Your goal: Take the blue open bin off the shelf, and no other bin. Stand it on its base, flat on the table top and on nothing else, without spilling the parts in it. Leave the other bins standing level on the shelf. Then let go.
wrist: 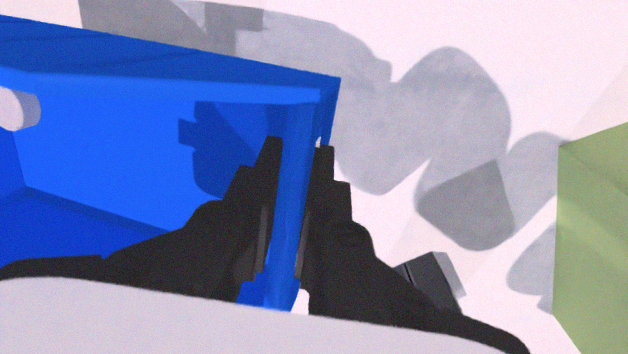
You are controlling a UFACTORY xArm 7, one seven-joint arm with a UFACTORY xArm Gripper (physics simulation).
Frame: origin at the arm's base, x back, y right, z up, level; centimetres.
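Seen in the pictures: gripper, fingertip midpoint: (296,174).
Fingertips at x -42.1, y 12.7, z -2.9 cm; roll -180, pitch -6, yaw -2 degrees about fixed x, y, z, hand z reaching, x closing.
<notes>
A point is followed by its place in that frame.
The blue open bin (125,145) {x -50.1, y 11.6, z -6.4 cm} fills the left of the wrist view, with its open side facing the camera. A small pale round part (19,109) {x -55.0, y 12.8, z -7.0 cm} shows inside it near the left edge of the view. My gripper (296,174) {x -42.1, y 12.7, z -2.9 cm} is shut on the bin's narrow end wall, one black finger inside the bin and the other outside it. The bin's base and its left end are cut off or hidden, so I cannot tell whether it touches the surface below. The shelf does not show clearly.
A pale surface (540,65) {x -22.7, y 15.5, z -17.5 cm} with grey shadows lies behind and to the right of the bin. A green object (592,225) {x -14.8, y 3.6, z -12.6 cm} stands at the right edge. A dark grey block (432,282) {x -26.8, y -5.4, z -13.7 cm} shows partly behind the right finger.
</notes>
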